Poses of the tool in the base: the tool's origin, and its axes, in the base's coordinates. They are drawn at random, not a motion.
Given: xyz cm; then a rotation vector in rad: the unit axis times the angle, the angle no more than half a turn.
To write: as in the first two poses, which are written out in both.
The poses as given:
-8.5 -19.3 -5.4 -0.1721 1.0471 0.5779
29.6 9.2 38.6 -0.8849 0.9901 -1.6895
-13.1 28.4 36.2 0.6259 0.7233 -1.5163
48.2 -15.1 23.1 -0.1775 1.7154 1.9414
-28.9 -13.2 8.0 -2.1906 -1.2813 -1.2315
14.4 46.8 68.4 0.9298 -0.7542 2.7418
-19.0 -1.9 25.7 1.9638 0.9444 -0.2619
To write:
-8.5 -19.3 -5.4 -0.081 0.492 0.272 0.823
29.6 9.2 38.6 -0.362 0.405 -0.691 0.476
-13.1 28.4 36.2 0.273 0.315 -0.661 0.624
48.2 -15.1 23.1 -0.066 0.636 0.720 0.269
-28.9 -13.2 8.0 -0.767 -0.448 -0.431 0.160
14.4 46.8 68.4 0.310 -0.251 0.914 0.075
-19.0 -1.9 25.7 0.796 0.383 -0.106 0.456

